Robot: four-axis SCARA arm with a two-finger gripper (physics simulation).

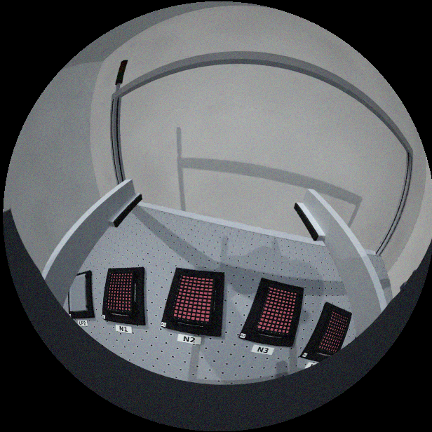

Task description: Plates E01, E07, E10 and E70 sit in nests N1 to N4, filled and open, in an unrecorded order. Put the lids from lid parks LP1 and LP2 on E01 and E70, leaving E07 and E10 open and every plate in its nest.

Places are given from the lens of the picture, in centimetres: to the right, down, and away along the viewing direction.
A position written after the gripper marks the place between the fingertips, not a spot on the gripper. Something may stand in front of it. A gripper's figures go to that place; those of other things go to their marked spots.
gripper [216, 189]: 0, -2, 12
plate E70 [276, 314]: 12, 20, 22
nest N3 [254, 309]: 8, 20, 25
nest N1 [139, 289]: -19, 17, 27
The marked spots on the nest N1 and the nest N3 are 26 cm apart.
